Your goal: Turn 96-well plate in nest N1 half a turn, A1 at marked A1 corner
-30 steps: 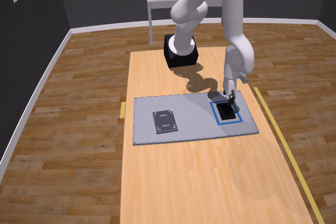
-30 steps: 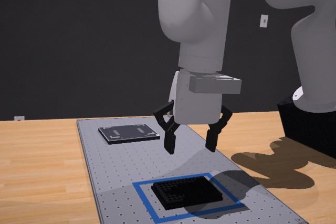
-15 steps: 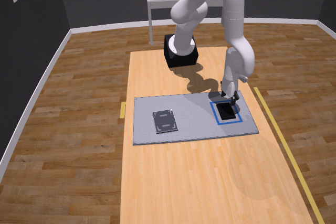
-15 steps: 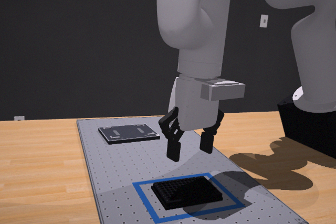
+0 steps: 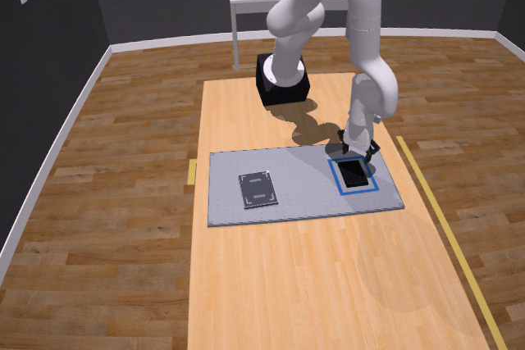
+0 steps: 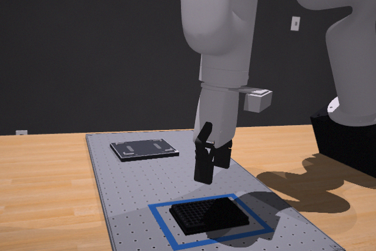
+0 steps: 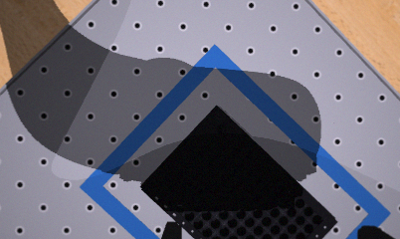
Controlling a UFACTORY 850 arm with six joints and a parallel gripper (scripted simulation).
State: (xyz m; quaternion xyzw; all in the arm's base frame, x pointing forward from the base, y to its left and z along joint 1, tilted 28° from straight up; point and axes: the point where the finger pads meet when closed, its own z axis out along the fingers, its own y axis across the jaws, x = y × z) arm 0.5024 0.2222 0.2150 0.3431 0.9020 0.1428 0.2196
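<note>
My gripper is now 90 mm above the black 96-well plate. The rest, counted from my hand: plate nest N1: 70 mm ahead, 360 mm to the right, 90 mm below.
</note>
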